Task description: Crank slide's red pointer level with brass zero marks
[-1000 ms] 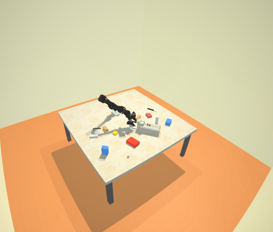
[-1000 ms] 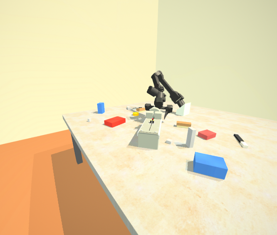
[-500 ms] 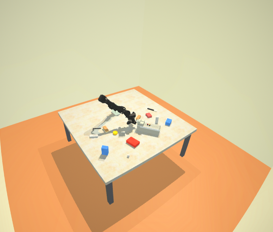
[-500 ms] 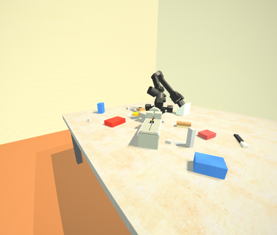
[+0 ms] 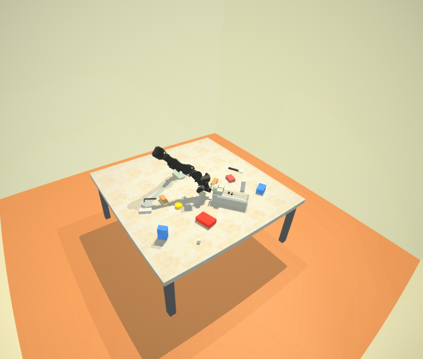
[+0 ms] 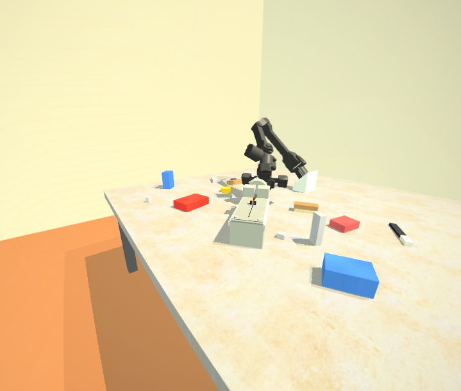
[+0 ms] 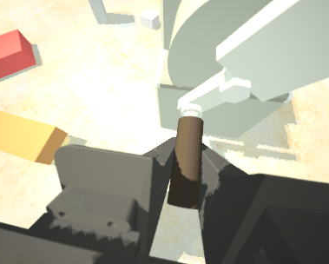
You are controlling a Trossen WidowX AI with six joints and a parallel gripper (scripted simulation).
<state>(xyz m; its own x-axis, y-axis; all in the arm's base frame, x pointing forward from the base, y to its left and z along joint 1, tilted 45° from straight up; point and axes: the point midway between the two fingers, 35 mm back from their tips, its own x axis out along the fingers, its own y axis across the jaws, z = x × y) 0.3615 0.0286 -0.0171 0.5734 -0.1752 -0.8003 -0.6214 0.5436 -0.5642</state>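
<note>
Now: the red pointer 12 cm ahead of my gripper tip, 7 cm to the left of it and 4 cm above it. Round my gripper tip: brown crank handle 2 cm above, 1 cm to the right, 1 cm behind; then crank 3 cm above, 1 cm to the right; then yellow disc 27 cm to the right, 3 cm below, 2 cm behind.
</note>
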